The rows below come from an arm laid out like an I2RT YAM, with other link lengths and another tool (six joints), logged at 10 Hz.
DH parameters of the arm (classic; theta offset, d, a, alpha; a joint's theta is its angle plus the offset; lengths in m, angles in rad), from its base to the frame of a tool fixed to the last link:
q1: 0 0.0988 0.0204 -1.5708
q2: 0 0 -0.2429 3.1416
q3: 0.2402 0 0.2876 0
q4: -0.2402 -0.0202 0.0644 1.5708
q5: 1.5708 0.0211 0 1.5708
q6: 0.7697 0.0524 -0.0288 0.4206
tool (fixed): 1.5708 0.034 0 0
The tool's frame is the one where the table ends.
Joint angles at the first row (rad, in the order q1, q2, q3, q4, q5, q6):
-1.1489, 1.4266, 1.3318, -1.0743, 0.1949, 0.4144
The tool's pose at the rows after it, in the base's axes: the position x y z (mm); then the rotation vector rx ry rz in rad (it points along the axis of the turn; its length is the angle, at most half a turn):
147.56 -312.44 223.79 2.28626 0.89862 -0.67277
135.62 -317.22 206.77 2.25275 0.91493 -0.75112
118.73 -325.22 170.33 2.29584 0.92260 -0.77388
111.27 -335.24 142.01 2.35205 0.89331 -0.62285
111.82 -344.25 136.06 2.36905 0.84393 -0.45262
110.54 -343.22 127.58 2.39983 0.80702 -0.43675
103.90 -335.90 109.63 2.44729 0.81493 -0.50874
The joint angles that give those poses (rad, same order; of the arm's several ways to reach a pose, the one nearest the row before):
-1.1550, 1.4282, 1.2335, -0.9379, 0.1336, 0.3607
-1.1872, 1.4205, 1.1645, -0.8670, 0.1778, 0.3011
-1.2469, 1.4557, 1.0788, -0.7826, 0.1674, 0.2639
-1.3083, 1.5078, 1.0310, -0.6905, 0.0326, 0.2578
-1.3437, 1.5385, 1.0308, -0.6367, -0.1055, 0.2745
-1.3453, 1.5462, 1.0095, -0.6151, -0.1137, 0.3098
-1.3453, 1.5569, 0.9681, -0.6136, -0.0584, 0.3175

